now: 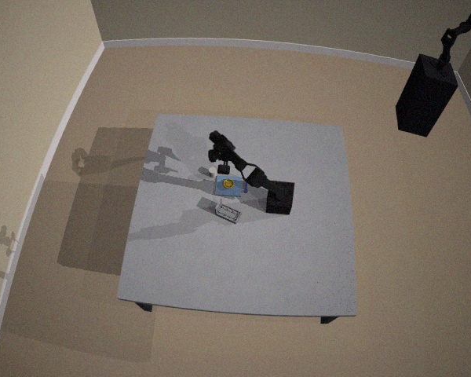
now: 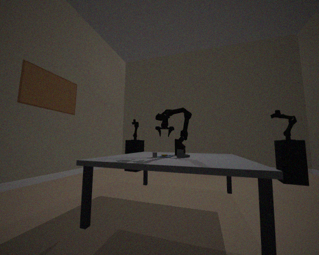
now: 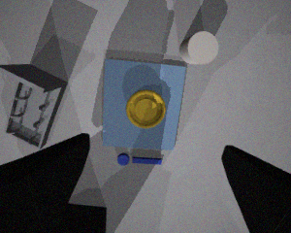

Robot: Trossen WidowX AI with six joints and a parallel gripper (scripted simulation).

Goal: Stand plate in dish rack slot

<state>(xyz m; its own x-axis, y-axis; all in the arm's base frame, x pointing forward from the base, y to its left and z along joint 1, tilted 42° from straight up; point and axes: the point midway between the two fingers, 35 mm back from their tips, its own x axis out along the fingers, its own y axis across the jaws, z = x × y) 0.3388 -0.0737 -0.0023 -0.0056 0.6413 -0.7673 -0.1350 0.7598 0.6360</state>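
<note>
The plate is 20 mm behind my gripper tip, 10 mm to the right of it and 190 mm below it. From my gripper tip the other things lie so: blue spoon (130 mm behind, 10 mm to the right, 200 mm below); blue mat (30 mm behind, 200 mm below); white cup (90 mm ahead, 60 mm to the right, 180 mm below).
</note>
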